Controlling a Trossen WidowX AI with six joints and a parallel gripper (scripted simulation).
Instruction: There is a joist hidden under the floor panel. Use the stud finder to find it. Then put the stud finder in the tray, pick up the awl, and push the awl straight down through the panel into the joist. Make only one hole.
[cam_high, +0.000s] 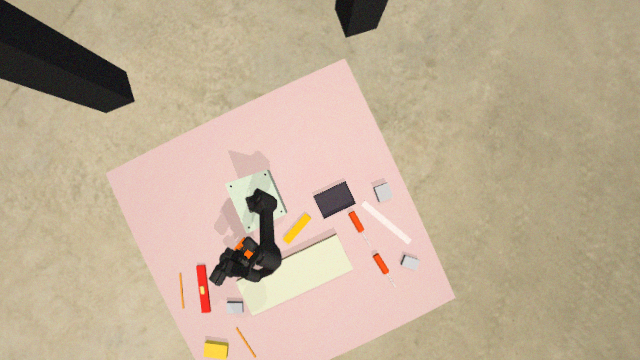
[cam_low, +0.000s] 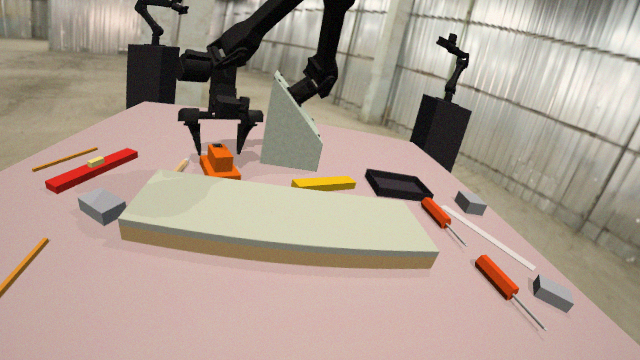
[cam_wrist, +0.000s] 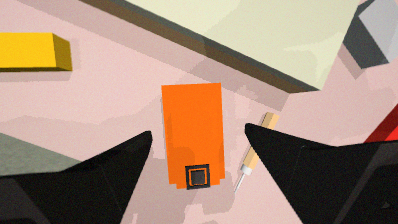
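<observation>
Right now my gripper tip is 2 cm past the orange stud finder, 1 cm to the left of it and 1 cm above it. From my gripper tip the other things lie so: red level: 9 cm ahead, 27 cm to the right, 4 cm below; yellow ruler: 4 cm behind, 25 cm to the left, 4 cm below; awl: 1 cm behind, 9 cm to the right, 4 cm below.
</observation>
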